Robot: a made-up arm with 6 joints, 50 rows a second.
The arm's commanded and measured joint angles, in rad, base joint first. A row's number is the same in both.
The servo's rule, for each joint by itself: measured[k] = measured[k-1] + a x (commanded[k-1-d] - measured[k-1]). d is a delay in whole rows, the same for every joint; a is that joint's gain. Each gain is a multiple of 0.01, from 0.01 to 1. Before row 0 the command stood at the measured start. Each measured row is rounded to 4 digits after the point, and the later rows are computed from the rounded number. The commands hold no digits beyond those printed.
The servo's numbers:
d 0
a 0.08 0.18 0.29 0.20 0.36 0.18
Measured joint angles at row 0:
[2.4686 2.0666 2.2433 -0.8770 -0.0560 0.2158]
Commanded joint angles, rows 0 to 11:
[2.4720 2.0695 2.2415 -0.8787 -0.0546 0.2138]
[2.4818 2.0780 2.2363 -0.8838 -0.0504 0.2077]
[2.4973 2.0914 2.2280 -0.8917 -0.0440 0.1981]
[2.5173 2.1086 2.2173 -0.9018 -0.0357 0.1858]
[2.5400 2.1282 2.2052 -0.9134 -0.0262 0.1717]
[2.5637 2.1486 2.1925 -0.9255 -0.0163 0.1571]
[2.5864 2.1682 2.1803 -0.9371 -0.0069 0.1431]
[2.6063 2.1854 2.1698 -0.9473 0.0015 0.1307]
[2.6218 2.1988 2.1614 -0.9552 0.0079 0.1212]
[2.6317 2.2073 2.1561 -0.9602 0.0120 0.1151]
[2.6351 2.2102 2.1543 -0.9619 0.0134 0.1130]
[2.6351 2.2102 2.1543 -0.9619 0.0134 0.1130]
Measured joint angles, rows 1 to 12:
[2.4689 2.0671 2.2428 -0.8773 -0.0555 0.2154]
[2.4699 2.0691 2.2409 -0.8786 -0.0537 0.2140]
[2.4721 2.0731 2.2372 -0.8812 -0.0502 0.2111]
[2.4757 2.0795 2.2314 -0.8853 -0.0450 0.2065]
[2.4808 2.0883 2.2238 -0.8909 -0.0382 0.2002]
[2.4874 2.0992 2.2147 -0.8978 -0.0303 0.1924]
[2.4953 2.1116 2.2047 -0.9057 -0.0219 0.1835]
[2.5042 2.1249 2.1946 -0.9140 -0.0135 0.1740]
[2.5136 2.1382 2.1850 -0.9222 -0.0058 0.1645]
[2.5230 2.1506 2.1766 -0.9298 0.0006 0.1556]
[2.5320 2.1613 2.1701 -0.9362 0.0052 0.1479]
[2.5402 2.1701 2.1655 -0.9413 0.0082 0.1416]

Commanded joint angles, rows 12 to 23:
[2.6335 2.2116 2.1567 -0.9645 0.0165 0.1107]
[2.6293 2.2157 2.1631 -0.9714 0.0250 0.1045]
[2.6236 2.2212 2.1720 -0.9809 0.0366 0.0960]
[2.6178 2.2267 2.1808 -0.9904 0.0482 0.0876]
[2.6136 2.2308 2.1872 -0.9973 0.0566 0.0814]
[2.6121 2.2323 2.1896 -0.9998 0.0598 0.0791]
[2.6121 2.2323 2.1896 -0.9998 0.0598 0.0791]
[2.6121 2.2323 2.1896 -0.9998 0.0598 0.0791]
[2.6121 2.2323 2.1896 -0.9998 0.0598 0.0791]
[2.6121 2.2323 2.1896 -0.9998 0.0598 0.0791]
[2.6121 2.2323 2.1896 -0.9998 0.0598 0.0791]
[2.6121 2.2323 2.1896 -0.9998 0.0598 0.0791]
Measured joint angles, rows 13 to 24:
[2.5477 2.1776 2.1629 -0.9459 0.0112 0.1360]
[2.5542 2.1845 2.1630 -0.9510 0.0162 0.1303]
[2.5598 2.1911 2.1656 -0.9570 0.0235 0.1241]
[2.5644 2.1975 2.1700 -0.9637 0.0324 0.1175]
[2.5683 2.2035 2.1750 -0.9704 0.0411 0.1110]
[2.5718 2.2087 2.1792 -0.9763 0.0478 0.1053]
[2.5750 2.2129 2.1822 -0.9810 0.0521 0.1006]
[2.5780 2.2164 2.1843 -0.9848 0.0549 0.0967]
[2.5807 2.2193 2.1858 -0.9878 0.0567 0.0935]
[2.5832 2.2216 2.1869 -0.9902 0.0578 0.0909]
[2.5855 2.2235 2.1877 -0.9921 0.0585 0.0888]
[2.5876 2.2251 2.1883 -0.9936 0.0590 0.0871]

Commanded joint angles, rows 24 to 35:
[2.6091 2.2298 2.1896 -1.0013 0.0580 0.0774]
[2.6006 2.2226 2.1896 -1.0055 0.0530 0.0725]
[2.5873 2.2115 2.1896 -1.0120 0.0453 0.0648]
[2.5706 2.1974 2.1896 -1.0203 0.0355 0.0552]
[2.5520 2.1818 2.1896 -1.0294 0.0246 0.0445]
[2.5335 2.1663 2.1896 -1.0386 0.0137 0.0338]
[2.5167 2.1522 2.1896 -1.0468 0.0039 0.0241]
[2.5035 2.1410 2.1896 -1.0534 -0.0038 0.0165]
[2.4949 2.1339 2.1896 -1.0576 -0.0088 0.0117]
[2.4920 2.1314 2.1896 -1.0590 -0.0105 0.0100]
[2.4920 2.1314 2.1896 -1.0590 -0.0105 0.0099]
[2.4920 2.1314 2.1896 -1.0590 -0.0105 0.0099]
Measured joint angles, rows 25 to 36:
[2.5893 2.2259 2.1887 -0.9951 0.0586 0.0854]
[2.5902 2.2253 2.1890 -0.9972 0.0566 0.0831]
[2.5900 2.2228 2.1892 -1.0002 0.0525 0.0798]
[2.5884 2.2182 2.1893 -1.0042 0.0464 0.0754]
[2.5855 2.2116 2.1894 -1.0092 0.0386 0.0698]
[2.5813 2.2034 2.1895 -1.0151 0.0296 0.0633]
[2.5761 2.1942 2.1895 -1.0214 0.0203 0.0562]
[2.5703 2.1846 2.1895 -1.0278 0.0116 0.0491]
[2.5643 2.1755 2.1895 -1.0338 0.0043 0.0424]
[2.5585 2.1676 2.1895 -1.0388 -0.0010 0.0366]
[2.5532 2.1611 2.1895 -1.0428 -0.0044 0.0318]
[2.5483 2.1558 2.1895 -1.0460 -0.0066 0.0279]

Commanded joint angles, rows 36 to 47:
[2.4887 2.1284 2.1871 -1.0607 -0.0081 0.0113]
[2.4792 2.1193 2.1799 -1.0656 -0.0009 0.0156]
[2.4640 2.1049 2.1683 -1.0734 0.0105 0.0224]
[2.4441 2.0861 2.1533 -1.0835 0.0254 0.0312]
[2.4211 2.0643 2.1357 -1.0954 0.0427 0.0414]
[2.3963 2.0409 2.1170 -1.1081 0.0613 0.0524]
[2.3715 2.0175 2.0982 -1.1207 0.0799 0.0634]
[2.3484 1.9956 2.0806 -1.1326 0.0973 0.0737]
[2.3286 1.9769 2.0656 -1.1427 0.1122 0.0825]
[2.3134 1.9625 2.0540 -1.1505 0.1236 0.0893]
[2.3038 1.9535 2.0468 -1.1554 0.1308 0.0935]
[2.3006 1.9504 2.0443 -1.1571 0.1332 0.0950]
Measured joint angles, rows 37 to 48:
[2.5435 2.1509 2.1888 -1.0489 -0.0071 0.0249]
[2.5384 2.1452 2.1862 -1.0522 -0.0049 0.0232]
[2.5324 2.1379 2.1810 -1.0564 0.0006 0.0231]
[2.5253 2.1286 2.1730 -1.0618 0.0095 0.0246]
[2.5170 2.1170 2.1622 -1.0685 0.0215 0.0276]
[2.5073 2.1033 2.1491 -1.0764 0.0358 0.0321]
[2.4964 2.0879 2.1343 -1.0853 0.0517 0.0377]
[2.4846 2.0713 2.1187 -1.0948 0.0681 0.0442]
[2.4721 2.0543 2.1033 -1.1044 0.0840 0.0511]
[2.4594 2.0378 2.0890 -1.1136 0.0983 0.0580]
[2.4470 2.0226 2.0768 -1.1220 0.1100 0.0644]
[2.4353 2.0096 2.0674 -1.1290 0.1184 0.0699]

